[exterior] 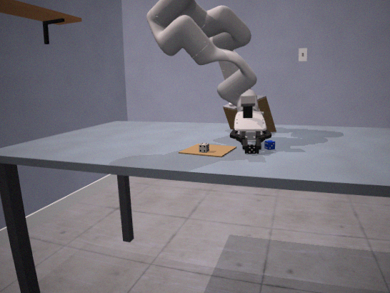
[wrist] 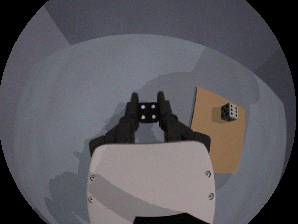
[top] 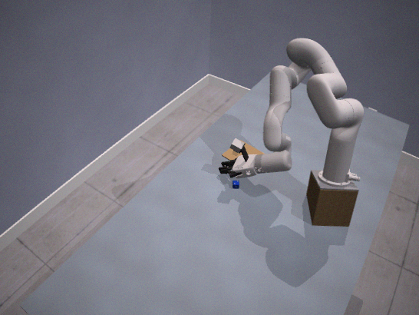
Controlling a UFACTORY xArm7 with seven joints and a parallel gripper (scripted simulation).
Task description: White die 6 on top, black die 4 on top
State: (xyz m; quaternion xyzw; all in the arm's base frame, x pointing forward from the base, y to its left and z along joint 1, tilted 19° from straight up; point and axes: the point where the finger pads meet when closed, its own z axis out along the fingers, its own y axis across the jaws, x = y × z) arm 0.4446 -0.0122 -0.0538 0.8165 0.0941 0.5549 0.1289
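The black die lies 10 mm below my hand. From my hand the other things lie so: blue die: 70 mm behind, 60 mm to the left, 10 mm below; white die: 10 mm behind, 140 mm to the right, 10 mm below; mat: 40 mm behind, 130 mm to the right, 20 mm below.
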